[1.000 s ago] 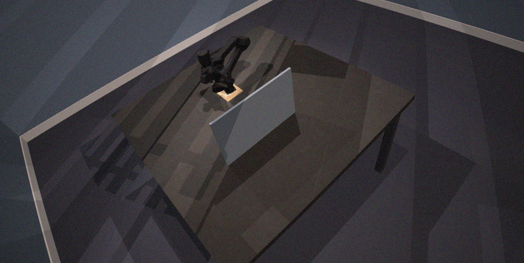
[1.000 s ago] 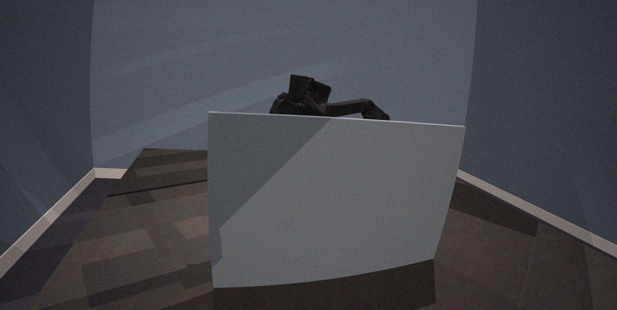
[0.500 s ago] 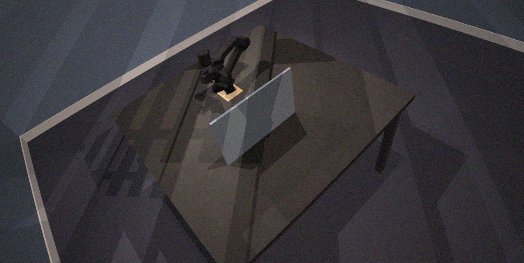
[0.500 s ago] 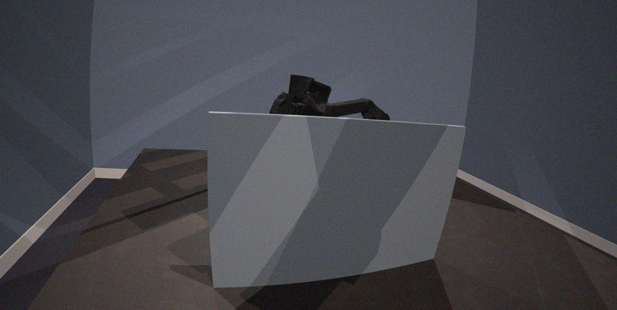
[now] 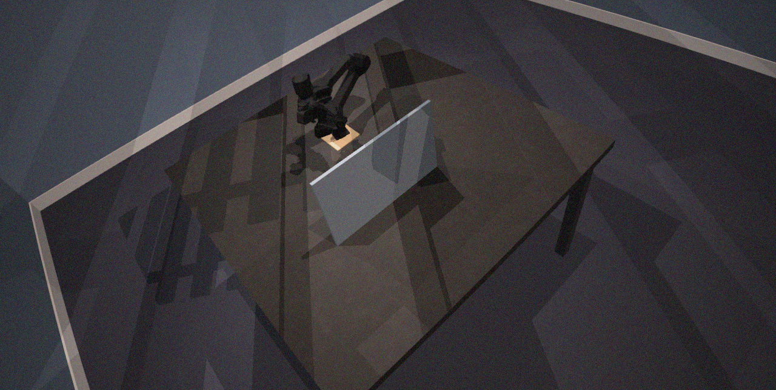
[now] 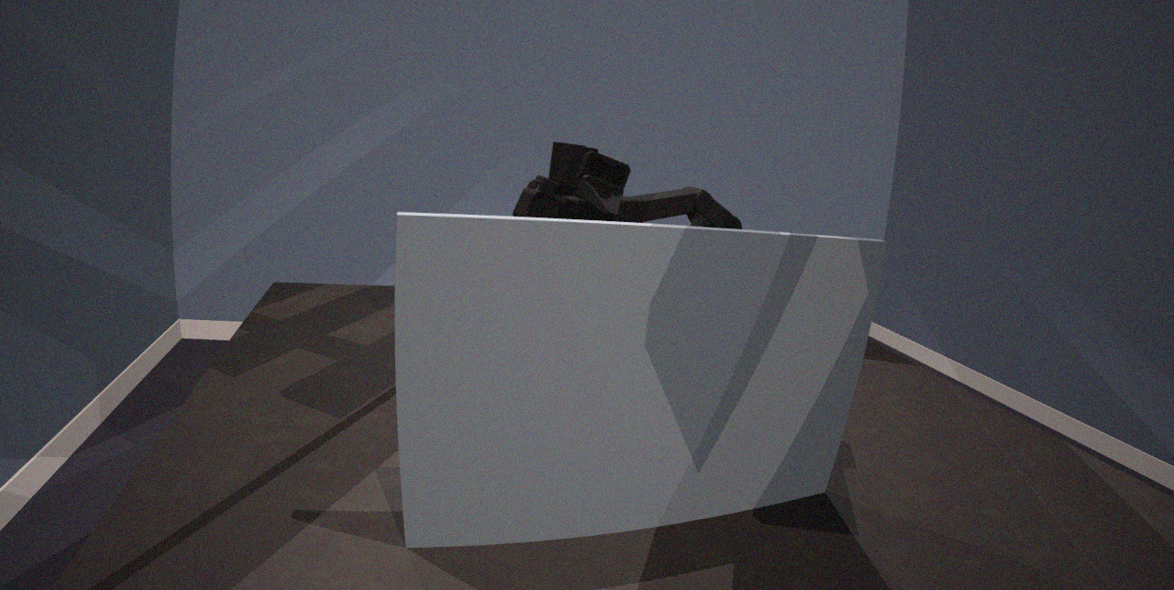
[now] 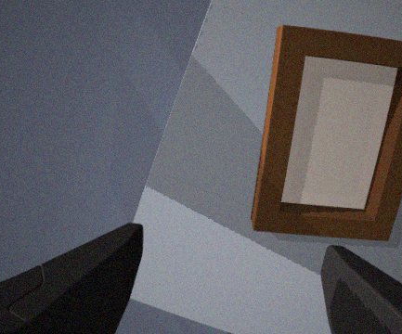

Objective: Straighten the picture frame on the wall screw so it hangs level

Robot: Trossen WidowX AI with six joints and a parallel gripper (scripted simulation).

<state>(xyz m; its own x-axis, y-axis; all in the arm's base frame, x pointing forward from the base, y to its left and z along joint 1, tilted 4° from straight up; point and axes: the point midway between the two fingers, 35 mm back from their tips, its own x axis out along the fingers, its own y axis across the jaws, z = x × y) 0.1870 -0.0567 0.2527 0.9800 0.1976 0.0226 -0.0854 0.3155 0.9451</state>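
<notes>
Now: gripper tip 20 cm short of the wooden picture frame, 9 cm above it and 2 cm to the right of it. From my gripper tip the other things lie so: grey wall panel (21 cm ahead, 10 cm below, 4 cm to the left).
</notes>
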